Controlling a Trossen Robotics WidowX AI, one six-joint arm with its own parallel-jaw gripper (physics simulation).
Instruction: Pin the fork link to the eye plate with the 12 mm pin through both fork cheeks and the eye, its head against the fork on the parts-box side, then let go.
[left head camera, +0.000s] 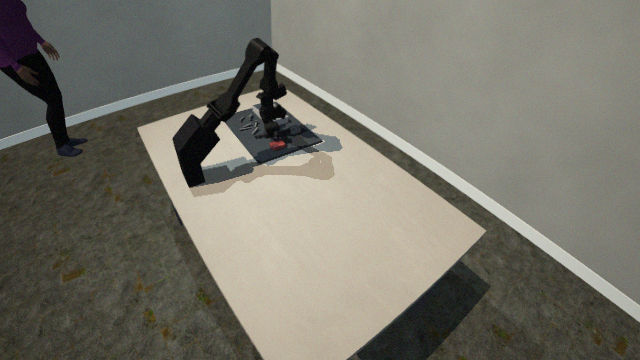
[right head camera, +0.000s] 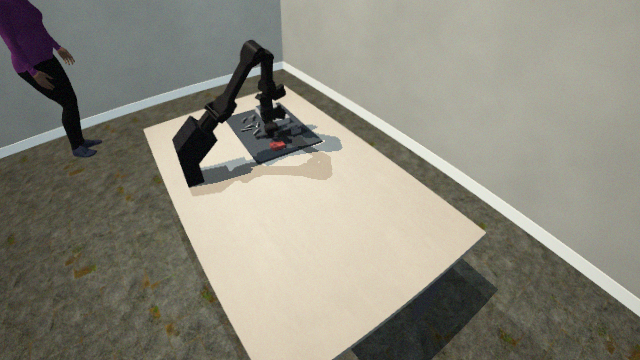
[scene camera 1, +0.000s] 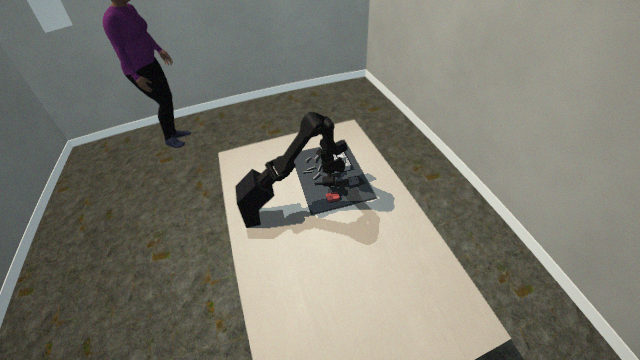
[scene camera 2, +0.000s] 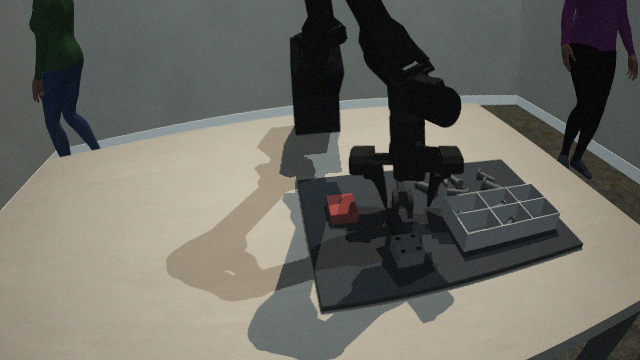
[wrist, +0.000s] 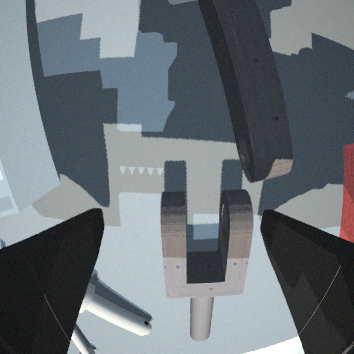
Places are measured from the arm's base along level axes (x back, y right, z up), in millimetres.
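Pixels of known places: gripper, fingertip midpoint: (left head camera: 270, 133) (right head camera: 270, 133) (scene camera 2: 407, 206) (wrist: 183, 220); arm's base, origin of the base link: (left head camera: 205, 126) (right head camera: 203, 127) (scene camera 1: 263, 182) (scene camera 2: 316, 54).
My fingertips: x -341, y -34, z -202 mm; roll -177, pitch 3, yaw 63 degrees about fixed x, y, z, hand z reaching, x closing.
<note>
For each thing: its top centre in the pictures, then the offset to it from my fingertips. Level surfaces: height alone.
- fork link, middle of its top: (wrist: 204, 299) (scene camera 2: 401, 188) dx +33, dy -5, dz +17 mm
- pale pin, middle of its top: (wrist: 111, 329) (scene camera 2: 426, 180) dx +43, dy -65, dz +13 mm
- parts box, middle of its top: (scene camera 2: 504, 205) (left head camera: 269, 110) (right head camera: 271, 111) (scene camera 1: 334, 154) dx -113, dy -140, dz +28 mm
- red block, middle of its top: (scene camera 2: 341, 203) (left head camera: 277, 143) (right head camera: 277, 143) (scene camera 1: 332, 195) dx +39, dy +104, dz +11 mm
- grey block with four holes, middle of its top: (scene camera 2: 408, 243) (left head camera: 294, 127) (right head camera: 294, 127) (scene camera 1: 353, 178) dx -107, dy +60, dz +17 mm
- dark mat, its level: dz -7 mm
My gripper (wrist: 183, 220) (scene camera 2: 408, 205) is open, pointing down. In the wrist view the fork link (wrist: 205, 290) lies between the spread fingers, with clear gaps on both sides. Its two cheeks point up the view and its round shank points down. The dark eye plate (wrist: 260, 90) is beyond the fork, its rounded end above the right cheek and apart from it. No pin shows through the cheeks. A pale pin (wrist: 120, 312) lies left of the fork, partly hidden by the left finger. Several pins lie behind the parts box, including one pin (scene camera 2: 455, 181); I cannot tell which is 12 mm.
The parts box (scene camera 2: 510, 235) (wrist: 22, 150) has compartments with small parts. A red block (scene camera 2: 342, 209) (wrist: 347, 195) (scene camera 1: 332, 197) is on the opposite side. A grey block with four holes (scene camera 2: 407, 252) stands near the front of the dark mat (scene camera 2: 332, 295). Two people stand beyond the table.
</note>
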